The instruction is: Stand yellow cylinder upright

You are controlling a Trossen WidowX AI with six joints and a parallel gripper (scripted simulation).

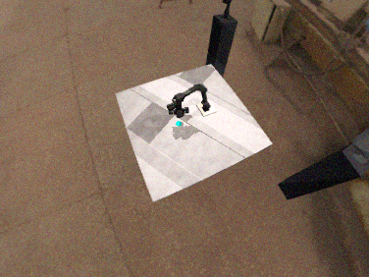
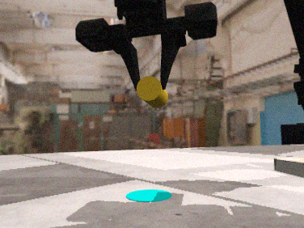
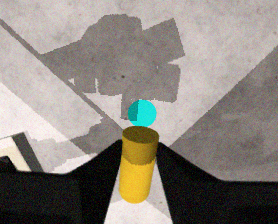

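Now: gripper tip 14 cm above the cyan circle. Round my gripper tip: yellow tall cylinder 1 cm behind, 2 cm to the right.
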